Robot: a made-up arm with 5 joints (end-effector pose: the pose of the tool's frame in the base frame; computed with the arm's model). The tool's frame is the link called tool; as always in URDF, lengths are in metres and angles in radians. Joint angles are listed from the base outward.
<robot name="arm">
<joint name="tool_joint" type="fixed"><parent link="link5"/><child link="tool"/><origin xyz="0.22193 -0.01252 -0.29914" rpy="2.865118 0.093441 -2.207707"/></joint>
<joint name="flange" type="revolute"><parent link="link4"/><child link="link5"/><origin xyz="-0.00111 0.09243 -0.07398" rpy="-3.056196 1.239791 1.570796"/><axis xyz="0 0 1"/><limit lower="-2.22" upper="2.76" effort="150" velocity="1.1"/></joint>
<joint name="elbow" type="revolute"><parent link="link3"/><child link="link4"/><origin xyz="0.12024 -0.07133 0.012" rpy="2.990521 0.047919 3.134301"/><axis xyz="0 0 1"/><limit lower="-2.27" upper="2.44" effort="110" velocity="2.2"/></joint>
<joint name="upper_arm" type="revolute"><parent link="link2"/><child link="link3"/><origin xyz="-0.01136 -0.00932 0.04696" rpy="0.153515 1.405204 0"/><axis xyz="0 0 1"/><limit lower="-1.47" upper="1.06" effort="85" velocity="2.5"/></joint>
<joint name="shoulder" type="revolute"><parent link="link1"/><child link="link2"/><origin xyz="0.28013 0.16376 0.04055" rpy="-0.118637 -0.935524 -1.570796"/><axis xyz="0 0 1"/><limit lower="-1.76" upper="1.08" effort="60" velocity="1"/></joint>
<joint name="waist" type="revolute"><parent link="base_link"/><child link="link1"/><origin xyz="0.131 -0.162 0.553" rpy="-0.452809 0.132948 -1.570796"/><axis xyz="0 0 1"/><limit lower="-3.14" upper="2.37" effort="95" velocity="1.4"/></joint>
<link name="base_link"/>
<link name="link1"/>
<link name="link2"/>
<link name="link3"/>
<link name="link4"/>
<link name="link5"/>
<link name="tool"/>
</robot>
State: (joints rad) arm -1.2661 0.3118 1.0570 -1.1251 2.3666
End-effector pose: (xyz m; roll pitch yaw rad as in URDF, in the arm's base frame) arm 0.2023 -0.4609 0.4575 1.8431 -0.8847 0.4425
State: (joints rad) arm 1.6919 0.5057 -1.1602 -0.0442 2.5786
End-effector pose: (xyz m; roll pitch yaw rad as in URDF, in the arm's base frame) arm 0.3386 0.0149 0.2549 2.4545 -0.1128 -0.2859
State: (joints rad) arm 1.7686 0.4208 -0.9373 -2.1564 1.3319
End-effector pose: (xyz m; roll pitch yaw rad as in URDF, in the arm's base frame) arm 0.2277 0.3644 0.9242 -1.7412 0.0793 0.1417
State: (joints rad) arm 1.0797 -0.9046 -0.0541 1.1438 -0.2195
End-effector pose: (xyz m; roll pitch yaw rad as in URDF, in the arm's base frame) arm -0.0314 -0.3850 0.5286 -3.1116 1.4565 1.5133
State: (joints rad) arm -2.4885 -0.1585 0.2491 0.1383 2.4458
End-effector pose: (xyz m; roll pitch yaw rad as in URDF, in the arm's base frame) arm -0.3454 0.1067 0.8718 -1.0811 -0.9714 -0.0465
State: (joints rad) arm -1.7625 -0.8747 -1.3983 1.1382 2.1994
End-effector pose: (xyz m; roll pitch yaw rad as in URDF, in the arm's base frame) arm -0.1266 -0.2019 0.3167 3.0416 0.1884 -0.1765
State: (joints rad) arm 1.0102 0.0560 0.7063 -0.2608 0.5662
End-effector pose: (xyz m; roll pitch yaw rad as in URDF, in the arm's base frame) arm 0.7819 -0.1115 0.6711 -1.9931 0.5064 -1.1938
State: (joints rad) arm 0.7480 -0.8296 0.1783 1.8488 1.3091
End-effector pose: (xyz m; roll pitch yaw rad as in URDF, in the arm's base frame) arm -0.0080 -0.4934 0.5153 -2.2337 0.1009 2.2216
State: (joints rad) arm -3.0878 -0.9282 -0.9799 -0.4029 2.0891
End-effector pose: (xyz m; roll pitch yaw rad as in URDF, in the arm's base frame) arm 0.1361 0.2797 0.8170 -1.9636 -0.2658 -0.8975
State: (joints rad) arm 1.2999 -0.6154 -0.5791 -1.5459 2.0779
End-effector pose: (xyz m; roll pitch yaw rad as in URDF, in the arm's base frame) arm 0.6062 0.3047 0.4324 -2.9115 -1.4356 -0.1975
